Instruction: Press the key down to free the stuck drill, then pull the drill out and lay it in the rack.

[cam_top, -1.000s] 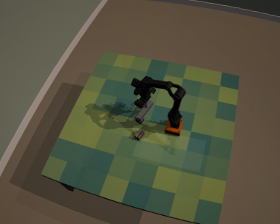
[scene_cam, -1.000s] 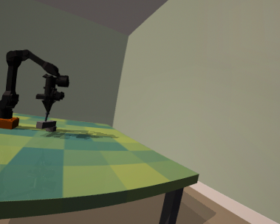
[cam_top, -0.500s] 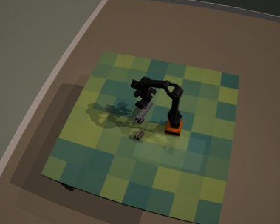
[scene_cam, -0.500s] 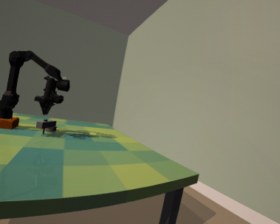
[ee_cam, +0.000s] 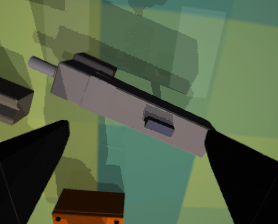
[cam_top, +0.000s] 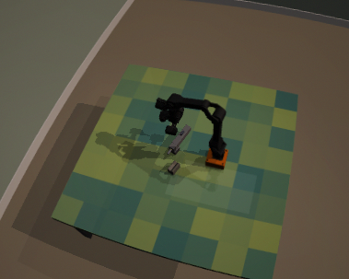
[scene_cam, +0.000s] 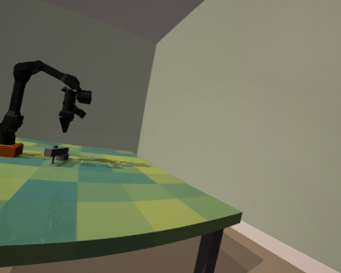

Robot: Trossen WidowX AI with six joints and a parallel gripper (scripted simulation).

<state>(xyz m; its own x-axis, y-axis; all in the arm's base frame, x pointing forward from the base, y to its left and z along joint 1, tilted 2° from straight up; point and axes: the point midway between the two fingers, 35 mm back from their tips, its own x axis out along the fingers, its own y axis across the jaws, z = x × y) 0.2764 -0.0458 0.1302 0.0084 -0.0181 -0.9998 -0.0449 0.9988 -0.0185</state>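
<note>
My gripper tip is now 100 mm above the small yellow key and 60 mm to the right of it. The rest, counted from my gripper tip: long grey bar (110 mm below, 20 mm behind); then small grey rack (180 mm to the left, 130 mm below, 40 mm behind).
</note>
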